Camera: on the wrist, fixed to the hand. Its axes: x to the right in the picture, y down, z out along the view.
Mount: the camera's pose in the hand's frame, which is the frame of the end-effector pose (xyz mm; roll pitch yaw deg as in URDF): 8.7 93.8 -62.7 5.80 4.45 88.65
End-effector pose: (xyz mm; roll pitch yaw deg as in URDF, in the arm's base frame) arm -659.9 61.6 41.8 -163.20 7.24 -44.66
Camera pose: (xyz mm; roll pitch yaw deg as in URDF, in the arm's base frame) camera -726.7 -24.1 73.4 178.79 12.42 -134.87
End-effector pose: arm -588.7 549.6 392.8 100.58 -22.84 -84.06
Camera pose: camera -547.9 586.3 491.8 -99.12 -67.70 112.27
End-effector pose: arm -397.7 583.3 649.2 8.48 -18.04 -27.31
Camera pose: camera -330.3 663.3 606.1 -12.09 -4.25 62.66
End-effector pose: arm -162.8 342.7 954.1 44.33 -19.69 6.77
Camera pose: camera -174.7 453.0 976.5 -18.16 -37.69 110.95
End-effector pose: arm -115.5 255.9 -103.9 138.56 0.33 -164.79
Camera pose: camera -132.1 281.3 5.1 -175.96 -45.86 107.48
